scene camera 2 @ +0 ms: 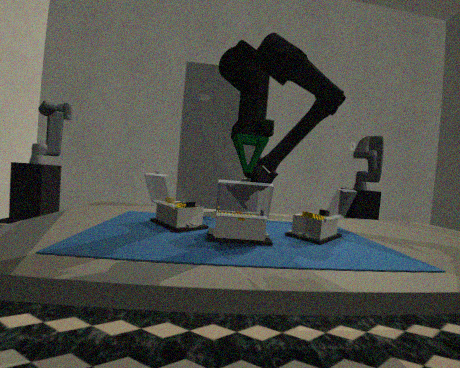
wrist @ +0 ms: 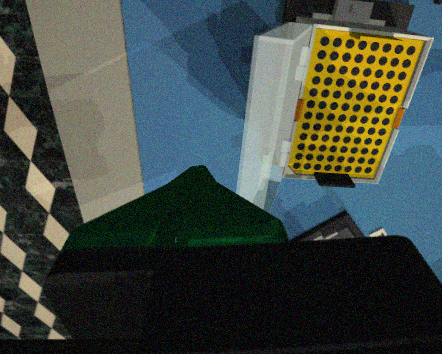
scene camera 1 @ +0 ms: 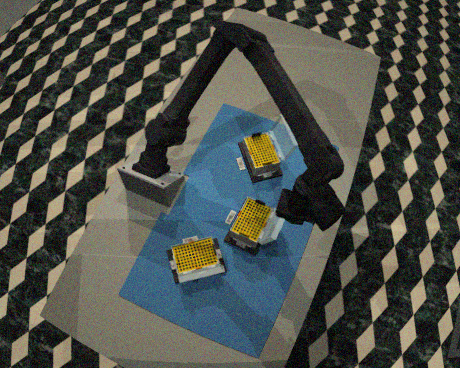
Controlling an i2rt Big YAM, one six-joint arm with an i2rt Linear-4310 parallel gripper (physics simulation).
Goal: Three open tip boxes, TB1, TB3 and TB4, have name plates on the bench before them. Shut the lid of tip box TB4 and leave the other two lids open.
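Seen in the pictures: gripper, between the fingertips: (scene camera 2: 247,172) (wrist: 199,178) (scene camera 1: 292,221); arm's base, origin of its link: (scene camera 1: 150,170).
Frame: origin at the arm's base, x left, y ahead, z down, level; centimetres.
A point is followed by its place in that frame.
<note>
TB4, the middle box (scene camera 1: 251,222) @(x -3.6, y 34.5, z 1.1 cm) (scene camera 2: 239,227) (wrist: 350,107) @(x -3.1, y 34.4, z 1.1 cm), holds yellow tips; its clear lid (scene camera 1: 272,230) @(x -5.0, y 41.0, z -2.1 cm) (scene camera 2: 245,197) @(x -3.1, y 42.2, z -4.4 cm) (wrist: 265,115) @(x -5.9, y 42.1, z -7.6 cm) stands open. TB3 (scene camera 1: 196,257) (scene camera 2: 179,217) has its lid (scene camera 2: 158,188) @(x -24.4, y 29.3, z -3.9 cm) open. TB1 (scene camera 1: 262,156) (scene camera 2: 312,227) has its lid (scene camera 1: 284,137) @(x 25.4, y 34.5, z -3.4 cm) (scene camera 2: 345,201) @(x 25.2, y 35.5, z -4.6 cm) open; a dark corner of it shows low in the wrist view. White name plates lie before TB4 (scene camera 1: 230,217) @(x -2.3, y 27.6, z 6.6 cm), TB3 (scene camera 1: 190,240) @(x -16.2, y 20.9, z 0.7 cm) and TB1 (scene camera 1: 241,163) @(x 16.7, y 23.8, z 6.6 cm); their text is unreadable. My green gripper (scene camera 2: 248,176) @(x -3.7, y 45.2, z -9.7 cm) (wrist: 199,178) @(x -3.7, y 45.2, z -9.7 cm) is shut and empty, its tips close above TB4's lid edge in scene camera 2 and outside the lid in the wrist view.
The boxes stand on a blue mat (scene camera 1: 225,310) @(x -29.9, y 37.2, z 6.8 cm) (scene camera 2: 240,260) @(x -4.5, y 50.1, z 6.8 cm) on the bench (scene camera 1: 95,280) @(x -38.3, y -2.3, z 7.1 cm). My arm (scene camera 1: 285,92) @(x 12.0, y 33.5, z -38.7 cm) reaches over from its base (scene camera 1: 150,192) @(x -6.5, y 3.1, z 1.0 cm) and passes close to TB1's lid. Two other arms (scene camera 2: 55,130) (scene camera 2: 370,160) stand in the background.
</note>
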